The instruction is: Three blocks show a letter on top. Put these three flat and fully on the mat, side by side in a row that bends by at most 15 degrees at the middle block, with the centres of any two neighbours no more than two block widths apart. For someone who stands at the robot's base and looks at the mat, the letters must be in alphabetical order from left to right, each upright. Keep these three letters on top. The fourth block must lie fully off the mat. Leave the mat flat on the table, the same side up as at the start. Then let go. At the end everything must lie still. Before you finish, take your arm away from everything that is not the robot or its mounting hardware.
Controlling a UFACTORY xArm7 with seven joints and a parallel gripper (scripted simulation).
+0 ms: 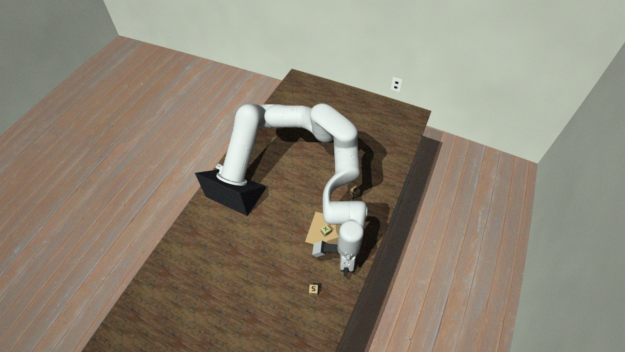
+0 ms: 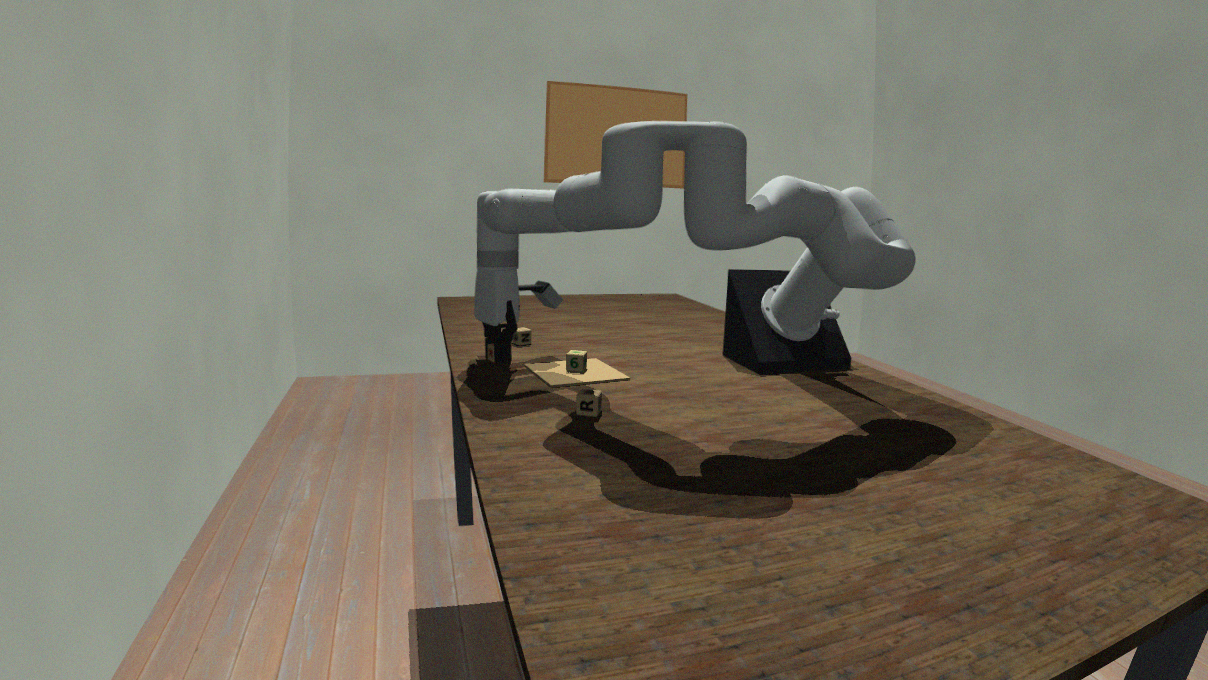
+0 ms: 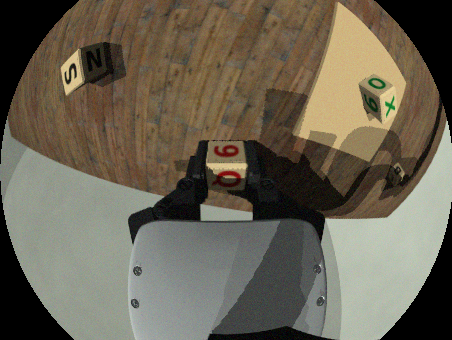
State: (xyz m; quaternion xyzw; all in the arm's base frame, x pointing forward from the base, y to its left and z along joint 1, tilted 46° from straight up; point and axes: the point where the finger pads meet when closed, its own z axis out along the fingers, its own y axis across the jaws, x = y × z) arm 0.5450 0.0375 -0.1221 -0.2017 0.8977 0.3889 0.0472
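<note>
My gripper is now 13 cm past the tan mat, 9 cm to the right of it and 2 cm above it. Round my hand: S block 5 cm behind, 14 cm to the right, 1 cm below; then red-marked block 1 cm below.
</note>
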